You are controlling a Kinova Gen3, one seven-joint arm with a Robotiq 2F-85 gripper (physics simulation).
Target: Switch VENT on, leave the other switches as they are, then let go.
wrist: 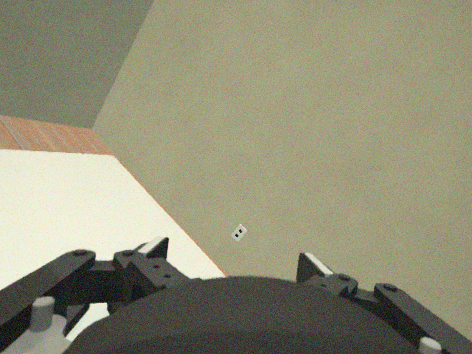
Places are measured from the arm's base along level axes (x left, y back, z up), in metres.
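Where they show: gripper, fingertip midpoint: [232, 259].
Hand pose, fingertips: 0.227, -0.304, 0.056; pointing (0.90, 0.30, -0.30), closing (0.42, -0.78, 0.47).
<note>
After its pixels a point has its place, as x, y, z.
My gripper [232, 259] {0.227, -0.304, 0.056} is open, its two fingertips wide apart at the bottom of the wrist view, and no object shows between them. The VENT switch and the other switches do not show in this view.
A large olive-beige wall [310, 115] fills the middle and right, with a small white plate [239, 232] with two dark marks on it. A darker grey-green wall [60, 55] is at the upper left. A cream surface [70, 205] {0.335, -0.032, -0.161} lies at the left, beside a reddish-brown planked strip [55, 137].
</note>
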